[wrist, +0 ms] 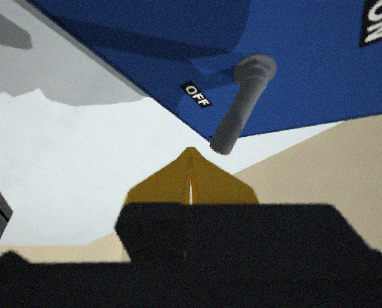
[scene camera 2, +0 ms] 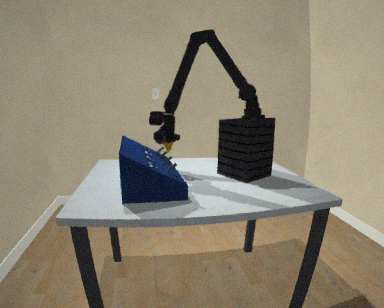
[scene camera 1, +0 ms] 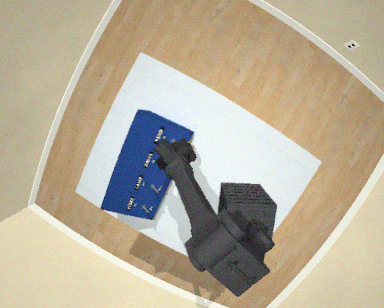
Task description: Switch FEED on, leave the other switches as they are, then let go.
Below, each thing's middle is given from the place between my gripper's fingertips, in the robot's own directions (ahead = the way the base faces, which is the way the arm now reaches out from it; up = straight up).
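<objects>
The feed lever [wrist: 227, 133] is 20 mm above my hand, 30 mm to the left of it and 50 mm ahead of it. As for the blue sloped switch box [scene camera 1: 130, 189], I see it 10 mm below my hand, 120 mm ahead of it and 210 mm to the left of it.
</objects>
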